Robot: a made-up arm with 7 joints. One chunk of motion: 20 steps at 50 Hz.
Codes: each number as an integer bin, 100 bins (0 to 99) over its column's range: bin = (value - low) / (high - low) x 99, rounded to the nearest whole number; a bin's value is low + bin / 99 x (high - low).
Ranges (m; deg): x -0.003..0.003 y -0.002..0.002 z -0.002..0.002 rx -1..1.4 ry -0.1..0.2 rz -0.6..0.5
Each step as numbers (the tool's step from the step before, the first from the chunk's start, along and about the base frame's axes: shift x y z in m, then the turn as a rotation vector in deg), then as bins.
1 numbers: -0.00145 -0.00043 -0.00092 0.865 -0.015 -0.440
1 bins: 26 39 27 77 28 14
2 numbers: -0.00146 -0.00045 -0.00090 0.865 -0.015 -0.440
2 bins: 25 38 27 77 28 14
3 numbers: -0.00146 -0.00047 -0.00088 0.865 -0.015 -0.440
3 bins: 25 38 28 77 28 14
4 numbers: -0.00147 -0.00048 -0.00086 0.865 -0.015 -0.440
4 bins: 25 38 28 77 28 14
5 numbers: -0.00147 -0.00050 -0.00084 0.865 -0.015 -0.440
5 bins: 25 37 29 77 28 14
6 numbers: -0.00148 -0.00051 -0.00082 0.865 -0.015 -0.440
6 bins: 25 37 29 77 28 14
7 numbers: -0.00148 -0.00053 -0.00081 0.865 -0.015 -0.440
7 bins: 25 36 29 77 28 14
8 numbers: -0.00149 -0.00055 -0.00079 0.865 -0.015 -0.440
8 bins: 25 36 30 77 28 14
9 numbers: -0.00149 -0.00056 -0.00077 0.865 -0.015 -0.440
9 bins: 25 36 30 77 28 14
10 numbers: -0.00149 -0.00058 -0.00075 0.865 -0.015 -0.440
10 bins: 25 35 31 77 28 14
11 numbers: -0.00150 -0.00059 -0.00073 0.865 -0.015 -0.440
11 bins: 25 35 31 77 28 14
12 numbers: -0.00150 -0.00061 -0.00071 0.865 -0.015 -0.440
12 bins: 25 34 32 77 28 14
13 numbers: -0.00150 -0.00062 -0.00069 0.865 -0.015 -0.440
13 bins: 25 34 32 77 28 14
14 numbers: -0.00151 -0.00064 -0.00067 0.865 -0.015 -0.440
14 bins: 25 34 33 77 28 14
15 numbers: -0.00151 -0.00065 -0.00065 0.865 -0.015 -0.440
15 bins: 25 33 33 77 28 14
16 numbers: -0.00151 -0.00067 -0.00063 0.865 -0.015 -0.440
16 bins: 25 33 34 77 28 14
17 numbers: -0.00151 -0.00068 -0.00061 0.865 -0.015 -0.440
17 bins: 25 33 34 77 28 14
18 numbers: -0.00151 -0.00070 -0.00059 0.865 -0.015 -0.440
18 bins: 25 32 35 77 28 14
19 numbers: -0.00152 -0.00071 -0.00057 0.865 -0.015 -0.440
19 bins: 24 32 35 77 28 14
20 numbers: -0.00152 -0.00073 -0.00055 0.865 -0.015 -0.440
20 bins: 24 31 36 77 28 14
